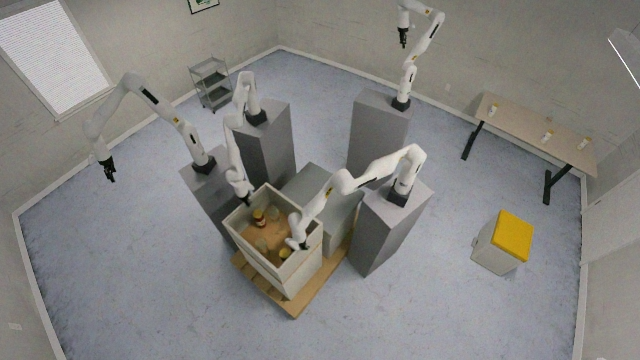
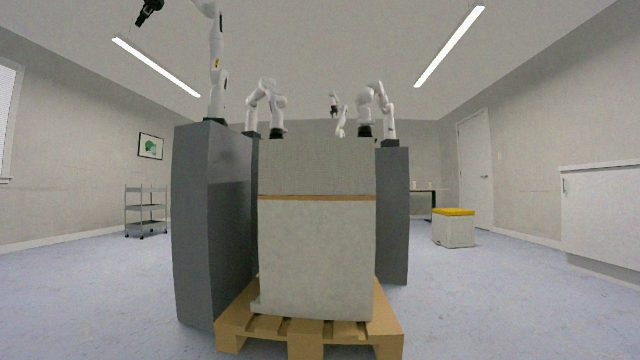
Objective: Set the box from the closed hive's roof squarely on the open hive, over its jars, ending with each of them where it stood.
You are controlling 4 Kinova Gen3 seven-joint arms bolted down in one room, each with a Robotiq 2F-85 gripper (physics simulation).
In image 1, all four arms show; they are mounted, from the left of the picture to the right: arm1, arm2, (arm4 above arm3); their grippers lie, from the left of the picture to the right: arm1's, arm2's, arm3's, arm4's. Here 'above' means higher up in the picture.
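The pale open-topped box (image 1: pixel 250 250) (image 2: pixel 316 167) sits level on the open hive (image 1: pixel 305 281) (image 2: pixel 316 255), its sides in line with the hive's. A red jar (image 1: pixel 258 219), a yellow-lidded jar (image 1: pixel 284 253) and clear jars (image 1: pixel 273 213) (image 1: pixel 261 245) show upright inside its walls. Arm2's gripper (image 1: pixel 246 201) is shut on the box's upper left wall; arm3's gripper (image 1: pixel 304 246) is shut on its right wall. Their fingertips are mostly hidden. Arm1's gripper (image 1: pixel 110 176) hangs far left and arm4's gripper (image 1: pixel 403 43) far back; their finger openings are unclear. The closed hive's roof (image 1: pixel 307 186) is bare.
The hives stand on a wooden pallet (image 1: pixel 296 311) (image 2: pixel 305 331) between grey pedestals (image 1: pixel 387 235) (image 2: pixel 191 220). A yellow-topped bin (image 1: pixel 514 235) (image 2: pixel 453 212) is at the right. A table (image 1: pixel 525 125) with small bottles and a shelf cart (image 1: pixel 201 92) (image 2: pixel 145 189) stand near the walls.
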